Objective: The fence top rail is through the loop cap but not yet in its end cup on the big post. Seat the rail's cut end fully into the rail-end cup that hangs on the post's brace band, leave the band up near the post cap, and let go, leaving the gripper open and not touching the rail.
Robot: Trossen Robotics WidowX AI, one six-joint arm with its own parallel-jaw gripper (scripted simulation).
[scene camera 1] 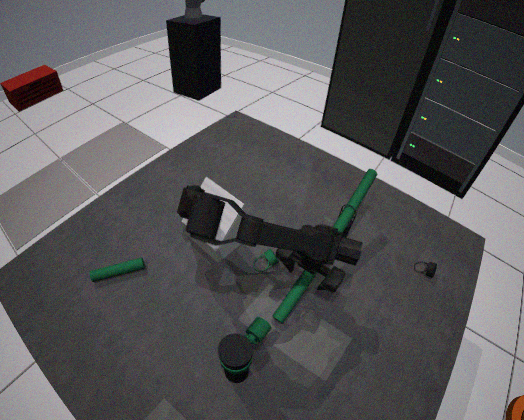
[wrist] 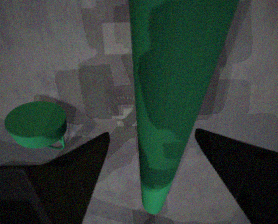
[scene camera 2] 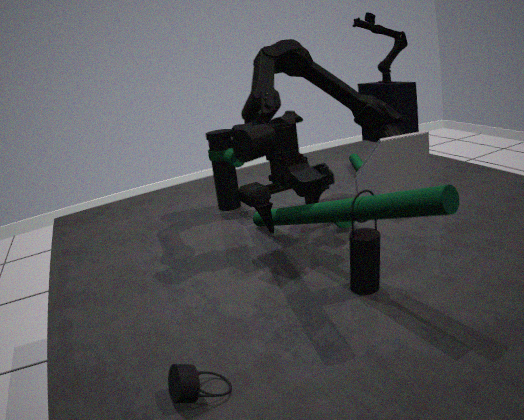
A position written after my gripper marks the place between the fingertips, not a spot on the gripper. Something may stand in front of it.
My gripper [scene camera 2: 292, 226] is open and holds nothing. Also in view: a rail [scene camera 2: 439, 200], a small dark post [scene camera 2: 364, 249] and a big dark post [scene camera 2: 225, 179].
The rail also shows in scene camera 1 [scene camera 1: 281, 313] and in the wrist view [wrist: 174, 56]. My gripper is seen too in scene camera 1 [scene camera 1: 304, 280] and in the wrist view [wrist: 152, 134]. The big dark post shows as well in scene camera 1 [scene camera 1: 235, 350].
